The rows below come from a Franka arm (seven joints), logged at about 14 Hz.
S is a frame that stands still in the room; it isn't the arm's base.
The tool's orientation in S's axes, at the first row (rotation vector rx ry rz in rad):
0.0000 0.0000 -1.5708
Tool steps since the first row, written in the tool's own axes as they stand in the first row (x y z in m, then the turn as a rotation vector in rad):
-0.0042 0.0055 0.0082 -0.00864 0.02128 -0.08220
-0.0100 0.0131 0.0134 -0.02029 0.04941 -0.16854
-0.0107 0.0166 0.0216 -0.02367 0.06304 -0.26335
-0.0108 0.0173 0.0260 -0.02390 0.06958 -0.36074
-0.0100 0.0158 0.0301 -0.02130 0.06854 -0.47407
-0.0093 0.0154 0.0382 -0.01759 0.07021 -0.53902
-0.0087 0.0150 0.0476 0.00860 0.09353 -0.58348
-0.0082 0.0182 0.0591 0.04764 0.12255 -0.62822
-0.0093 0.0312 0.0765 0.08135 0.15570 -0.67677
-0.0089 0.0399 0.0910 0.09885 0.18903 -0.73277
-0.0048 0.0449 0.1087 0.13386 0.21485 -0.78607
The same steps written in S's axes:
0.0055 0.0042 0.0082 0.02128 0.00864 -0.08220
0.0131 0.0100 0.0134 0.04941 0.02029 -0.16854
0.0166 0.0107 0.0216 0.06304 0.02367 -0.26335
0.0173 0.0108 0.0260 0.06958 0.02390 -0.36074
0.0158 0.0100 0.0301 0.06854 0.02130 -0.47407
0.0154 0.0093 0.0382 0.07021 0.01759 -0.53902
0.0150 0.0087 0.0476 0.09353 -0.00860 -0.58348
0.0182 0.0082 0.0591 0.12255 -0.04764 -0.62822
0.0312 0.0093 0.0765 0.15570 -0.08135 -0.67677
0.0399 0.0089 0.0910 0.18903 -0.09885 -0.73277
0.0449 0.0048 0.1087 0.21485 -0.13386 -0.78607

